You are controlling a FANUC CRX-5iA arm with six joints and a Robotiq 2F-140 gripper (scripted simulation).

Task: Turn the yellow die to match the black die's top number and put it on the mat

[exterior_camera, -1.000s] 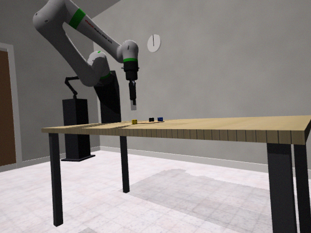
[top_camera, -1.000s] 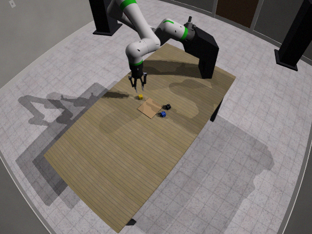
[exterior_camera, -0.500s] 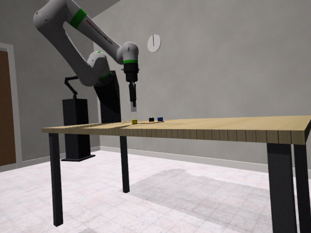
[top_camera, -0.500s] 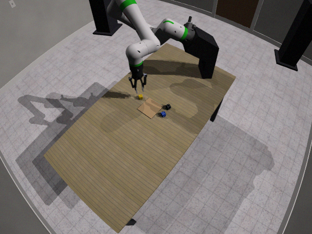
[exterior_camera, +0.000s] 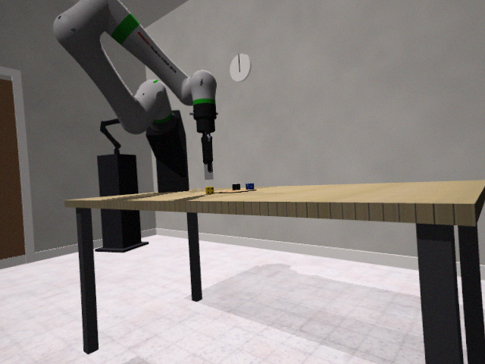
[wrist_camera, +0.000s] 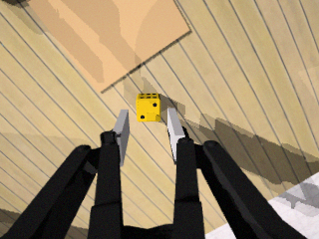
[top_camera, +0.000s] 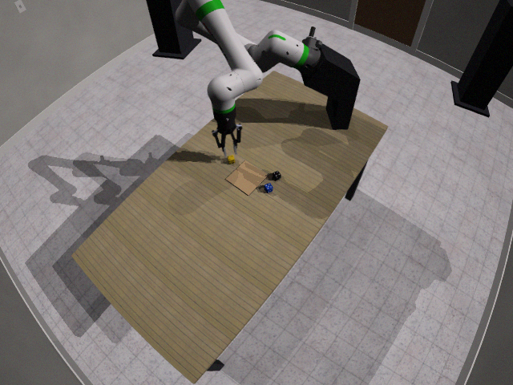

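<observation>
Right now my hand is 80 mm above the yellow die. From my hand the other things lie so: tan mat 100 mm to the left, 90 mm below, 60 mm ahead; then black die 230 mm to the left, 80 mm below, 20 mm ahead; then blue die 220 mm to the left, 90 mm ahead, 80 mm below.
</observation>
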